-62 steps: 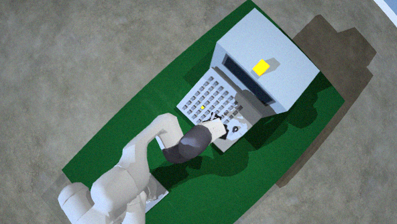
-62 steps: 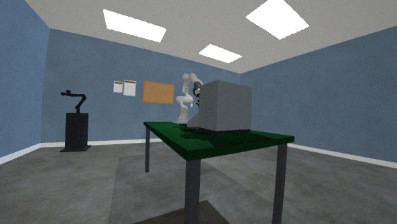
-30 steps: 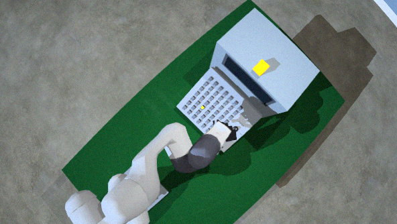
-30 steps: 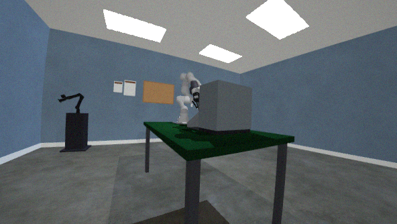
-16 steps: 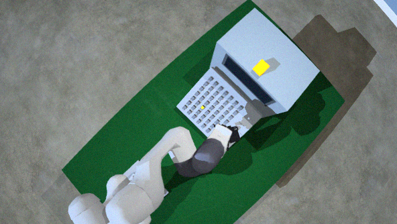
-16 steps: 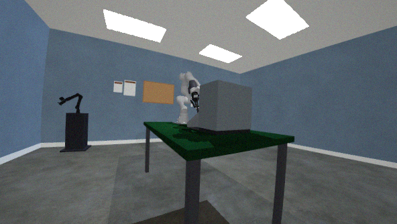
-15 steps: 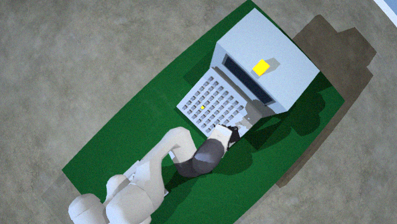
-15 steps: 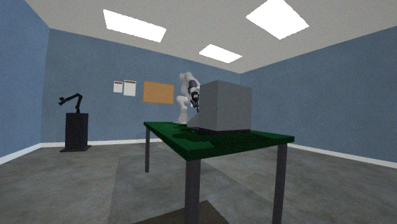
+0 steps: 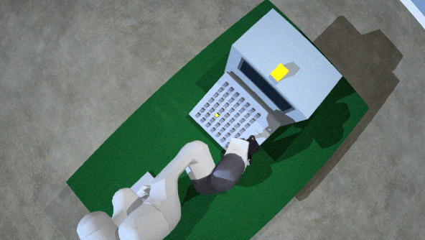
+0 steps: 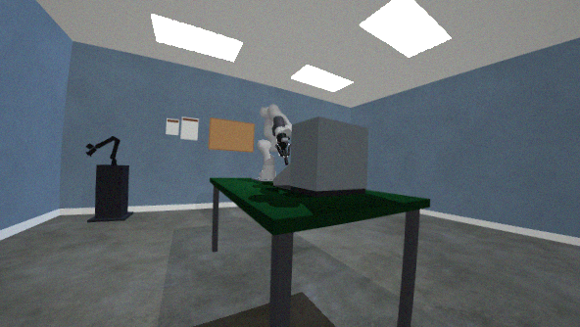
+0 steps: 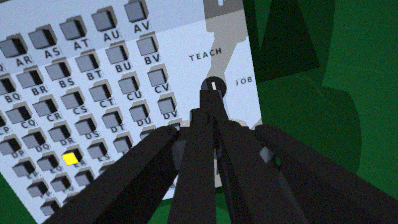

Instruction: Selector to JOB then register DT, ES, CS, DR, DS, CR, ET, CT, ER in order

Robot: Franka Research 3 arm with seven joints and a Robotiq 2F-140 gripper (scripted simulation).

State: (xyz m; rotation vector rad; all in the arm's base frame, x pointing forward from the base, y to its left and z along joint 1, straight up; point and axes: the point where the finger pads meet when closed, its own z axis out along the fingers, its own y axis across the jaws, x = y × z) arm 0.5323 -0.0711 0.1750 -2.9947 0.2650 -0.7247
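My hand is 7 cm above the round selector knob, 4 cm short of it and 1 cm to the left of it. Round my hand: key 18 cm to the left, 10 cm below, 1 cm behind; sloping keyboard 12 cm below, 10 cm to the left, 5 cm ahead.
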